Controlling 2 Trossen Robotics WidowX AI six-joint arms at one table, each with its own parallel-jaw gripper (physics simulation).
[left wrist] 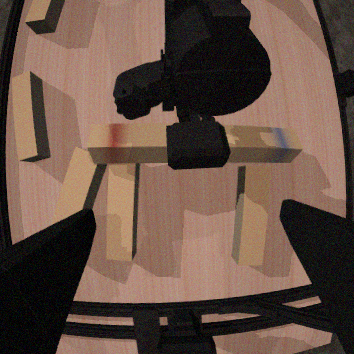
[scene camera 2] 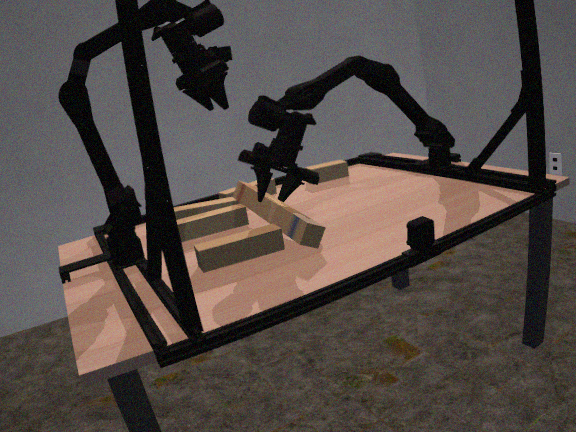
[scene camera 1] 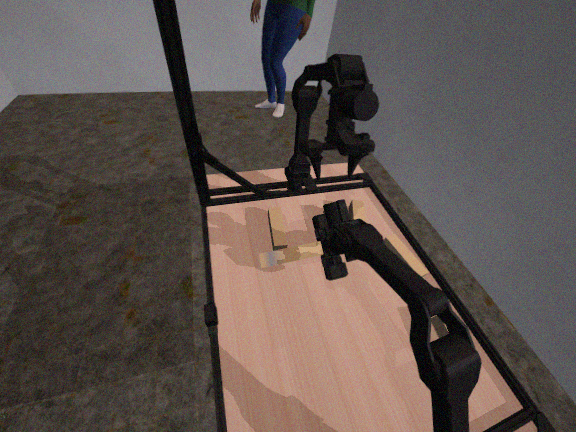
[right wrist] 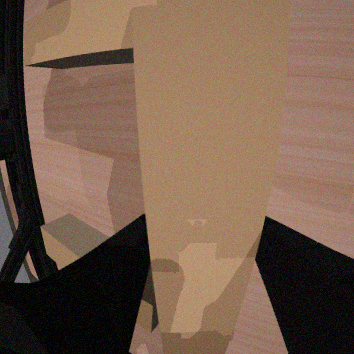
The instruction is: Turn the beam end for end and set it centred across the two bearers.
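Pixels of known places: left gripper, between the fingertips: [left wrist: 189, 214] [scene camera 2: 219, 109] [scene camera 1: 333, 178]; right gripper, between the fingertips: [scene camera 2: 268, 204] [scene camera 1: 320, 248] [right wrist: 201, 222]; left arm's base, origin of its link: [left wrist: 184, 322] [scene camera 2: 127, 262] [scene camera 1: 293, 186] [right wrist: 8, 139]; right arm's base, origin of its link: [scene camera 2: 440, 166].
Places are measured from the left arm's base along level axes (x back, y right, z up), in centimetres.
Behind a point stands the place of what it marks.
Observation:
The beam [scene camera 1: 310, 248] {y 5.4, x -33.8, z 5.0 cm} [scene camera 2: 280, 212] {y 11.1, x -31.6, z 4.2 cm} [left wrist: 145, 137] {y -4.2, x -34.0, z 6.2 cm} [right wrist: 210, 125] {y -2.8, x -34.6, z 5.7 cm} is a long light-wood bar with a red band near one end and a blue band near the other. In the left wrist view its red end is at the left and its blue end at the right. My right gripper [scene camera 2: 271, 200] {y 1.6, x -33.6, z 3.8 cm} [right wrist: 201, 222] {y 1.6, x -33.6, z 3.8 cm} is shut on its middle and holds it above the table. Two roughly parallel blocks, the bearers [left wrist: 120, 215] {y -9.4, x -22.4, z 2.5 cm} [left wrist: 252, 240] {y 12.2, x -16.7, z 2.5 cm}, lie below the beam in the left wrist view; their upper ends reach its lower edge. My left gripper [scene camera 1: 335, 176] {y 0.3, x -26.4, z 26.7 cm} [scene camera 2: 219, 108] {y 0.3, x -26.4, z 26.7 cm} [left wrist: 189, 214] {y 0.3, x -26.4, z 26.7 cm} is open and empty, high up.
A slanted block [left wrist: 80, 185] {y -15.8, x -27.6, z 3.1 cm} lies beside the left bearer, close to the beam's red end in the left wrist view. More loose blocks [left wrist: 22, 117] {y -27.8, x -40.6, z 2.5 cm} [left wrist: 45, 10] {y -25.2, x -63.9, z 2.8 cm} lie farther left and up. A black frame with uprights [scene camera 2: 145, 125] {y 38.0, x -2.3, z 28.4 cm} edges the table. A person [scene camera 1: 285, 45] stands beyond it.

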